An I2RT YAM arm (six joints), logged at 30 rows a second.
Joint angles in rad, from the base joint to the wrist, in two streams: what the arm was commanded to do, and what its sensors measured. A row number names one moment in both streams.
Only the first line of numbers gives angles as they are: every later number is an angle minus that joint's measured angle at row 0.
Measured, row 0: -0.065 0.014 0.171 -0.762 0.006 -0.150
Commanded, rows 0 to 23: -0.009 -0.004 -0.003 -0.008 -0.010 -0.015; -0.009 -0.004 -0.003 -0.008 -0.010 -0.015; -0.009 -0.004 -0.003 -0.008 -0.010 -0.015; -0.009 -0.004 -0.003 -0.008 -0.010 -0.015; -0.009 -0.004 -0.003 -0.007 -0.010 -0.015; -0.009 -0.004 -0.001 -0.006 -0.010 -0.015; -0.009 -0.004 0.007 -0.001 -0.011 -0.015; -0.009 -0.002 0.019 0.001 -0.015 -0.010; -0.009 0.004 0.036 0.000 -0.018 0.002; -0.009 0.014 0.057 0.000 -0.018 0.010; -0.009 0.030 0.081 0.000 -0.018 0.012; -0.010 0.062 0.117 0.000 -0.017 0.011; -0.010 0.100 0.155 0.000 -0.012 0.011; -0.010 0.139 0.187 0.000 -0.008 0.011; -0.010 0.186 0.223 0.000 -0.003 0.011; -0.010 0.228 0.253 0.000 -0.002 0.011; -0.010 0.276 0.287 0.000 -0.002 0.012; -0.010 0.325 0.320 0.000 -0.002 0.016; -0.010 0.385 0.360 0.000 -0.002 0.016; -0.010 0.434 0.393 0.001 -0.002 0.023; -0.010 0.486 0.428 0.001 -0.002 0.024; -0.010 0.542 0.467 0.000 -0.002 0.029; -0.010 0.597 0.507 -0.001 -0.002 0.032; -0.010 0.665 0.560 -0.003 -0.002 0.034
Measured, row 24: 0.000 0.587 0.486 -0.005 -0.007 0.014
